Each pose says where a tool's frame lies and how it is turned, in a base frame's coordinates. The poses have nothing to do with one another.
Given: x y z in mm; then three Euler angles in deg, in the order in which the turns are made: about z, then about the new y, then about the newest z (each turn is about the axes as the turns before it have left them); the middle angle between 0 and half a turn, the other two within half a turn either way.
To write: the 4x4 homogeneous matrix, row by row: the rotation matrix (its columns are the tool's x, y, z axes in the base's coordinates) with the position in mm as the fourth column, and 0 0 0 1 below. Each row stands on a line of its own. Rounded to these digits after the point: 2 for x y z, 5 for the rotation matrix.
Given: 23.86, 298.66, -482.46, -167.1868, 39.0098, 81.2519
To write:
0.10396, 0.78260, -0.61378, 23.86
-0.98996, 0.02202, -0.13960, 298.66
-0.09573, 0.62213, 0.77704, -482.46
0, 0, 0, 1

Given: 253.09, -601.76, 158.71, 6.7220, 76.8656, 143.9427
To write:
-0.25134, -0.03820, 0.96715, 253.09
0.56304, -0.81853, 0.11399, -601.76
0.78728, 0.57320, 0.22724, 158.71
0, 0, 0, 1

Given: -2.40, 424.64, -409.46, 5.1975, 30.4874, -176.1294
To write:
-0.85013, 0.14831, 0.50526, -2.40
-0.14511, -0.98835, 0.04596, 424.64
0.50619, -0.03425, 0.86174, -409.46
0, 0, 0, 1

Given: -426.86, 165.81, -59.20, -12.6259, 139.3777, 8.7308
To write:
-0.69890, 0.32848, 0.63533, -426.86
0.31211, 0.93933, -0.14231, 165.81
-0.64353, 0.09883, -0.75902, -59.20
0, 0, 0, 1

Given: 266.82, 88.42, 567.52, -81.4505, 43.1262, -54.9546
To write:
-0.74730, 0.65667, 0.10163, 266.82
-0.53615, -0.50552, -0.67601, 88.42
-0.39254, -0.55967, 0.72985, 567.52
0, 0, 0, 1

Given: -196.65, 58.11, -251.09, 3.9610, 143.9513, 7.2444
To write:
-0.80886, 0.03319, 0.58707, -196.65
0.07040, 0.99669, 0.04065, 58.11
-0.58378, 0.07421, -0.80852, -251.09
0, 0, 0, 1

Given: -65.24, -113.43, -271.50, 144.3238, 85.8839, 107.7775
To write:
-0.53755, 0.23359, -0.81023, -65.24
-0.78632, 0.20816, 0.58170, -113.43
0.30453, 0.94979, 0.07178, -271.50
0, 0, 0, 1

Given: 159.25, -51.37, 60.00, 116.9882, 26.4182, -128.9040
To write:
0.94869, 0.24335, -0.20191, 159.25
-0.14803, 0.90604, 0.39647, -51.37
0.27942, -0.34624, 0.89557, 60.00
0, 0, 0, 1

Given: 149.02, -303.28, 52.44, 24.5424, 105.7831, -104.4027
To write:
0.46385, -0.13633, 0.87536, 149.02
-0.85296, -0.33569, 0.39971, -303.28
0.23936, -0.93205, -0.27200, 52.44
0, 0, 0, 1

